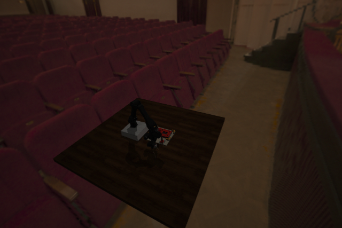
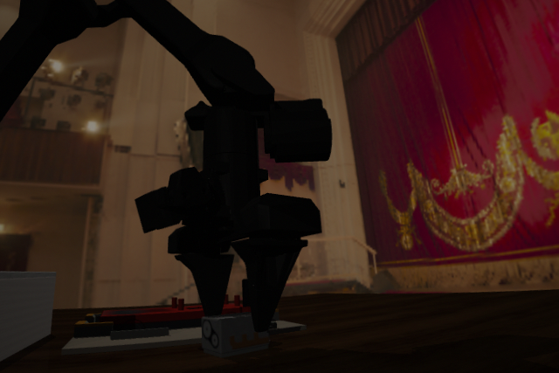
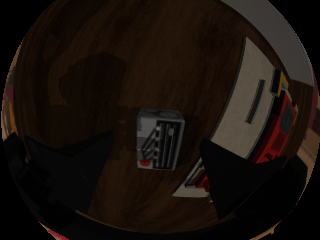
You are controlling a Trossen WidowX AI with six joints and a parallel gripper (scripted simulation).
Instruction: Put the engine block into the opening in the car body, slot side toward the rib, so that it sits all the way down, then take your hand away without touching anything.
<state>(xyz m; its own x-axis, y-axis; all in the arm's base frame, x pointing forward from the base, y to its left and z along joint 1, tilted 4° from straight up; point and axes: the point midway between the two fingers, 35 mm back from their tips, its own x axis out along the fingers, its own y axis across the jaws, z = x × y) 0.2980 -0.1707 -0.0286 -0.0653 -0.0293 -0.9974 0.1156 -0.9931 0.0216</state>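
Right now the engine block is 1 cm to the left of my gripper tip and 1 cm below it. Also, from my gripper tip: baseplate (19 cm to the left, 1 cm below, 1 cm ahead).
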